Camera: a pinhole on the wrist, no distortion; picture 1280 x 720 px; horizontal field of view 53.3 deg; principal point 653.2 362.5 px. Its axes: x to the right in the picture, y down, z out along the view. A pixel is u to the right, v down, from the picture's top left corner.
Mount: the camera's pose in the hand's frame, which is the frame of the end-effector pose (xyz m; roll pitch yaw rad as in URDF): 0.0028 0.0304 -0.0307 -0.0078 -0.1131 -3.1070
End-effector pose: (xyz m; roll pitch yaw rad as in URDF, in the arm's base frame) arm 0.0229 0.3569 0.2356 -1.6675 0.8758 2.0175
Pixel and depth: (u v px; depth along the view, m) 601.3 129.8 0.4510
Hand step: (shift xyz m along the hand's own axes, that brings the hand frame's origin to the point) 0.0692 0.1115 0.4160
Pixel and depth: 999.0 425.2 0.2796
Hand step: -0.0404 0.0130 0.2556
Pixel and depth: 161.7 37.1 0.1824
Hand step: 0.0917 0.0786 0.1430
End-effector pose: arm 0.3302 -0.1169 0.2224 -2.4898 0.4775 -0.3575
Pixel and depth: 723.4 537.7 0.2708
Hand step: 0.0199 -0.0083 0.2398
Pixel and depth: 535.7 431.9 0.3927
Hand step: 0.0838 0.0088 0.3552
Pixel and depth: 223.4 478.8 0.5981
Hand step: 0.2724 -0.0195 0.5404
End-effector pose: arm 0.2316 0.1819 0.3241 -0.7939 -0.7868 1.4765
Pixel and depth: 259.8 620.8 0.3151
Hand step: 0.1371 -0.0313 0.2709
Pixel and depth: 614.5 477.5 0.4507
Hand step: 0.0687 -0.0115 0.4152
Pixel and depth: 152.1 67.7 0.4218
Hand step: 0.2118 0.1319 0.3704
